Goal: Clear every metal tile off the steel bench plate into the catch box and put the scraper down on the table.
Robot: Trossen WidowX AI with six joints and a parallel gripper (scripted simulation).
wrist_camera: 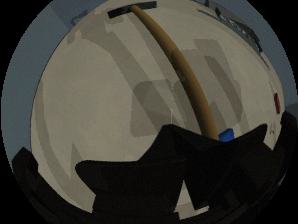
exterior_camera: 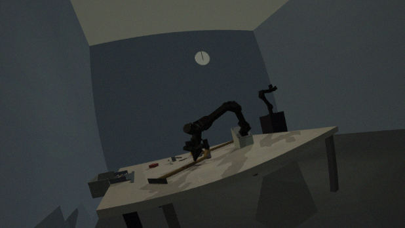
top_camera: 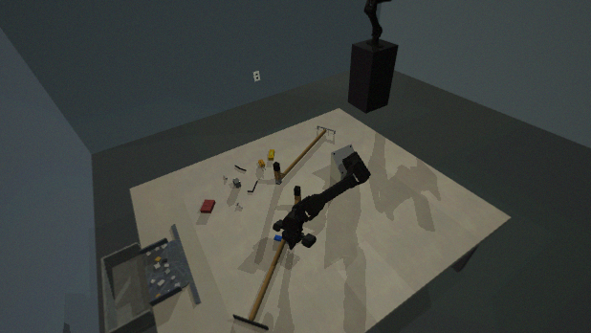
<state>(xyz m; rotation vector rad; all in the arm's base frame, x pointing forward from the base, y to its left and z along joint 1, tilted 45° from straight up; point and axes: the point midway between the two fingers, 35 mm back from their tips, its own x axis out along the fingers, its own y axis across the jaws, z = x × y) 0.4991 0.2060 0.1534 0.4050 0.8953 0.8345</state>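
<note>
Now: the long scraper 5 cm ahead of my gripper tip, 3 cm to the right of it and 2 cm above it. The rest, counted from my gripper tip: black hex key: 1 cm behind, 47 cm to the right, 4 cm below; blue piece: 8 cm to the right, 4 cm below; red block: 24 cm ahead, 48 cm to the right, 3 cm below.
</note>
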